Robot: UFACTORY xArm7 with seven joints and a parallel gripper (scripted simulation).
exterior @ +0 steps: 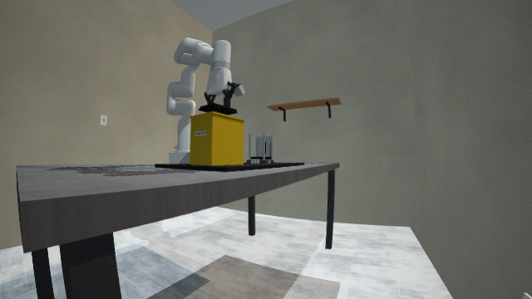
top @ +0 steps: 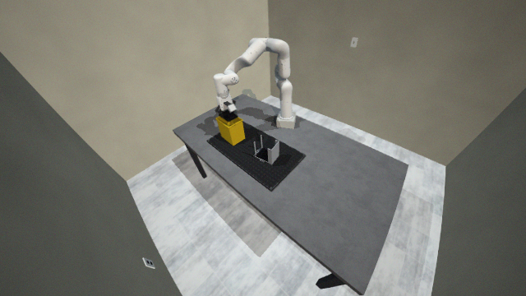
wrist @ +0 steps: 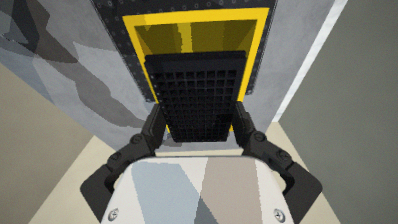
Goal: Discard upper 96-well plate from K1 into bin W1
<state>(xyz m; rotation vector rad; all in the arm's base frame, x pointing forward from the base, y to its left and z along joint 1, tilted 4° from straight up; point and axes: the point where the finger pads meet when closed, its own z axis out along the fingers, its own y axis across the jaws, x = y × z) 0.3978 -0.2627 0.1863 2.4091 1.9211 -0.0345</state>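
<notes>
The black 96-well plate lies 10 mm below my hand. From my hand the other things lie so: yellow plastics bin W1: 130 mm below.
</notes>
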